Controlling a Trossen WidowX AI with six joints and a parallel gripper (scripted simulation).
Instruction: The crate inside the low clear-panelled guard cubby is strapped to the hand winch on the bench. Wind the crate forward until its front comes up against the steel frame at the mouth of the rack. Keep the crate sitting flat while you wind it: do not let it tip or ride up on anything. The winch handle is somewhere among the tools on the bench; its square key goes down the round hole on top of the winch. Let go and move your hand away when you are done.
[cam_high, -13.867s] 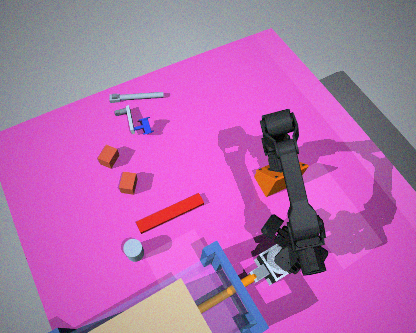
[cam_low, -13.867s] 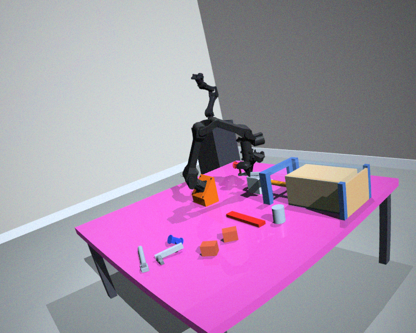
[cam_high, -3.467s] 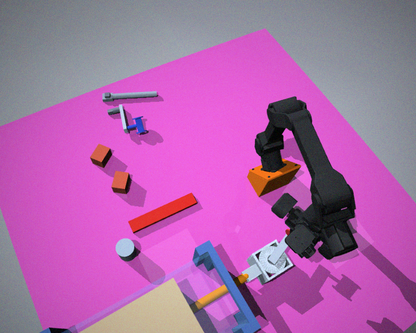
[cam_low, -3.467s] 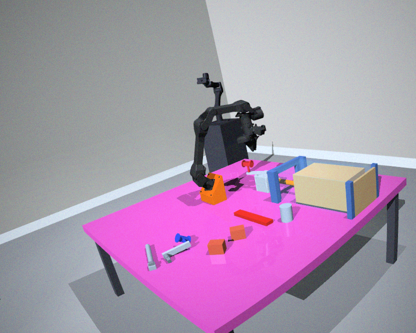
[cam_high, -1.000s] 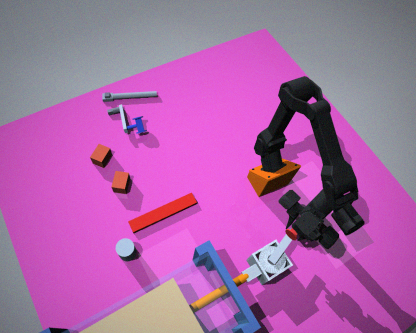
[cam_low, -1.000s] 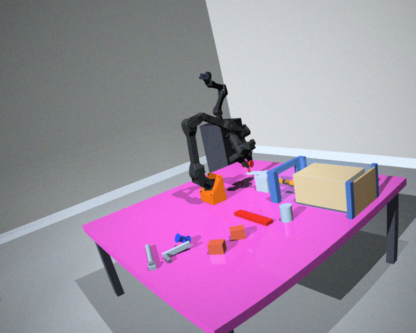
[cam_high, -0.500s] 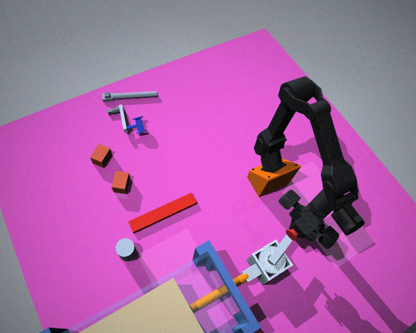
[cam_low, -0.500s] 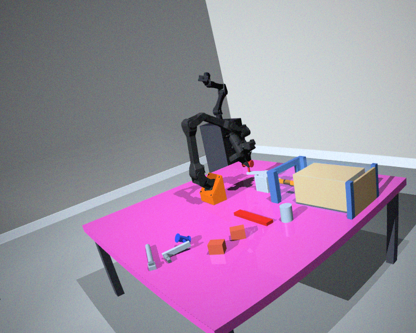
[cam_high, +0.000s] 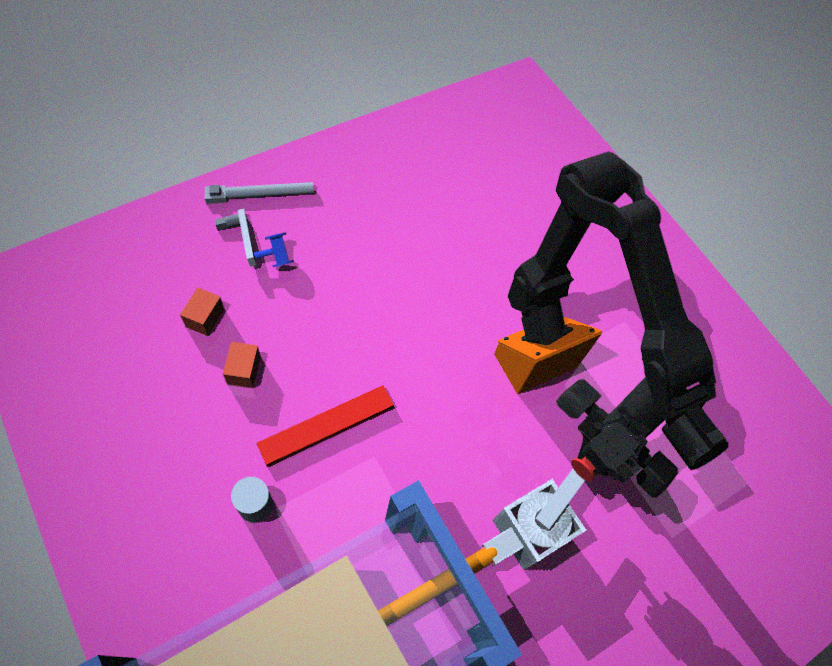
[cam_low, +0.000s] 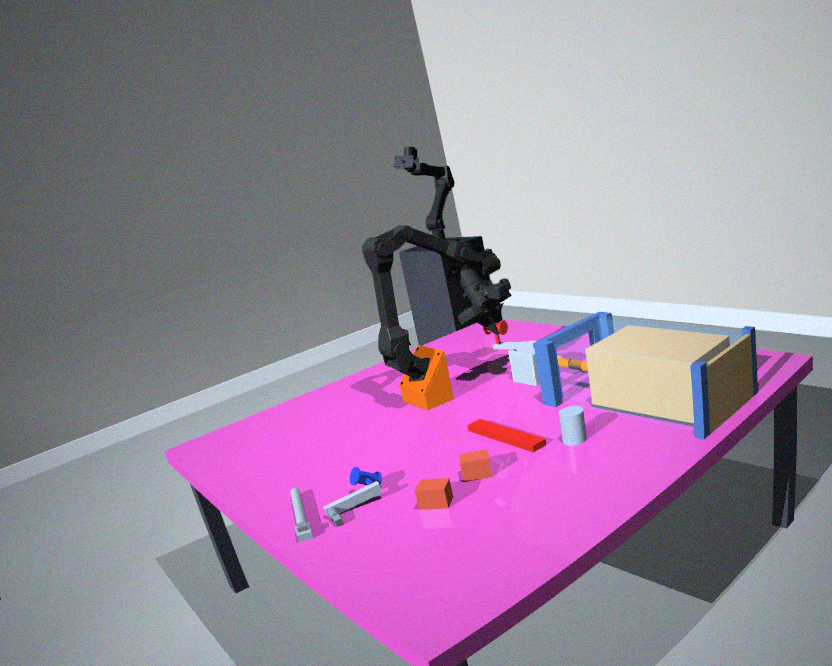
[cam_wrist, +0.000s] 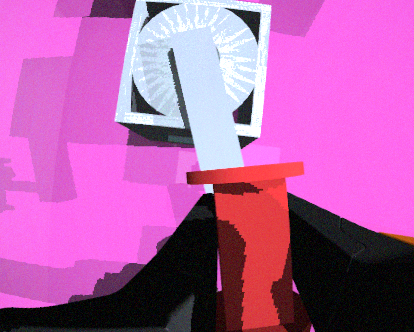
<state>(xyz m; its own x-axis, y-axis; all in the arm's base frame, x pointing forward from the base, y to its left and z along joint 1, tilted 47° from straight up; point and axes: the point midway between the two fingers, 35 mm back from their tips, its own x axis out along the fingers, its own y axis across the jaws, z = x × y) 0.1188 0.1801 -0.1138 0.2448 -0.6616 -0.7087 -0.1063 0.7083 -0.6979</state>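
The blue steel frame is 240 mm ahead of my gripper tip, 30 mm below it and 10 mm to the left of it. Round my gripper tip: red knob 10 mm behind; winch handle 30 mm below, 20 mm ahead, 10 mm to the left; grey winch 100 mm below, 70 mm ahead, 20 mm to the left.
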